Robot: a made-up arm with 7 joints.
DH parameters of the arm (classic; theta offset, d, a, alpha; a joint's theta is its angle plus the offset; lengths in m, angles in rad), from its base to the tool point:
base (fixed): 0 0 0 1.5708
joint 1: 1.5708 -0.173 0 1.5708
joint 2: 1.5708 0 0 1.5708
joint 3: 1.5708 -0.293 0 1.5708
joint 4: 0 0 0 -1.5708
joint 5: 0 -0.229 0 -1.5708
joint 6: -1.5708 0 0 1.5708
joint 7: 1.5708 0 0 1.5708
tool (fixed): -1.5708 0 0 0
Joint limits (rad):
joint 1: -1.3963..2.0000
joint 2: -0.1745..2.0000
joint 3: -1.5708..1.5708
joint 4: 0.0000..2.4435
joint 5: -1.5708..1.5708
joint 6: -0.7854..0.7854
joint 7: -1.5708..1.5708
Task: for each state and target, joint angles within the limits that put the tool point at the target. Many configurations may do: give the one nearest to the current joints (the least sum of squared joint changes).
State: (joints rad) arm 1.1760 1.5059 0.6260 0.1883 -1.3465 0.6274 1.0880
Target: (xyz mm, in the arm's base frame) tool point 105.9 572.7 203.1
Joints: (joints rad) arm 1.7146 1.1414 0.2358 0.9873 -1.3465 0.6274 1.0880
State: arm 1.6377 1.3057 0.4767 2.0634 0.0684 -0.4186 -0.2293
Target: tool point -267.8 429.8 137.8
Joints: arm 1.7230 1.9173 0.6770 1.4335 0.0684 -0.4186 -0.2293
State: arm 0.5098 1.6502 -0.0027 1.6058 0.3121 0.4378 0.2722
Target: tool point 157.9 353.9 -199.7
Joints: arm -0.1497 1.2775 -0.5509 1.8794 0.3121 0.4378 0.2722
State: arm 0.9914 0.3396 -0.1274 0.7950 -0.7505 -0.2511 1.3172
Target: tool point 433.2 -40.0 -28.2
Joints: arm 1.3064 -0.1745 -1.0066 0.7786 -0.7505 -0.2511 1.3172
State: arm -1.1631 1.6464 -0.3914 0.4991 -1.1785 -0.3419 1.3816
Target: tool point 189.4 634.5 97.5
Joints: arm -0.6064 2.0000 -0.2074 0.4629 -1.1785 -0.3419 1.3816
